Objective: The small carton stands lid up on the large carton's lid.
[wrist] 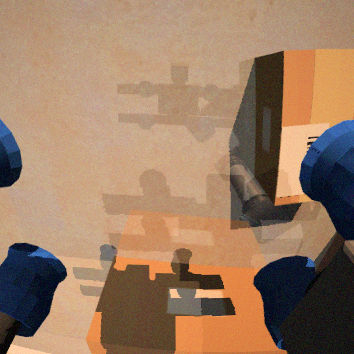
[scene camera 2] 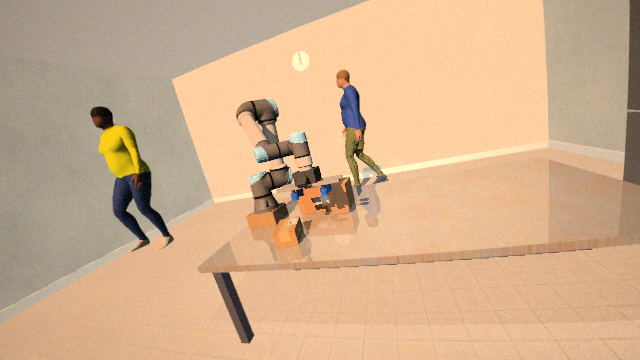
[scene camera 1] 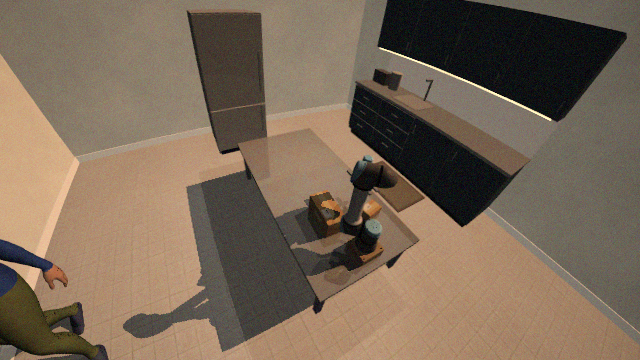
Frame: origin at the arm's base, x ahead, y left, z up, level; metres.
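Seen in the pictures: end effector, tool point: (wrist: 157, 228) (scene camera 2: 312, 195); arm's base, origin of the base link: (scene camera 2: 267, 209) (scene camera 1: 366, 243).
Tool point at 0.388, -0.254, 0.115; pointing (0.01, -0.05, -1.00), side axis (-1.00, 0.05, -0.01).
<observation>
Offsets run from my tool point to a thing's top centre, as dx, dy, dz. Level surfaces: height alone.
The small orange carton {-0.159, -0.014, -0.120} (scene camera 1: 371, 208) (scene camera 2: 286, 235) (wrist: 299, 90) stands on the table beside the arm, its pale barcode label and tape strip facing up; the arm hides part of it in scene camera 1. The large carton {-0.025, +0.340, -0.041} (scene camera 1: 318, 216) (scene camera 2: 342, 196) (wrist: 215, 331) stands on the table on the arm's other side, shadows across its lid and front. My suction gripper (scene camera 2: 310, 193) (wrist: 162, 230) has blue cups and holds nothing. It hangs above the table in front of the large carton, apart from both cartons. In scene camera 1 the arm mostly hides it.
The table {dz -0.195} (scene camera 1: 280, 160) (scene camera 2: 450, 215) carries the arm's orange base block (scene camera 1: 372, 257) (scene camera 2: 260, 220), near both cartons. A person in blue (scene camera 1: 15, 260) (scene camera 2: 352, 107) and a person in yellow (scene camera 2: 120, 150) are beyond the table. A fridge (scene camera 1: 232, 65) and kitchen counter (scene camera 1: 465, 132) stand by the walls.
</observation>
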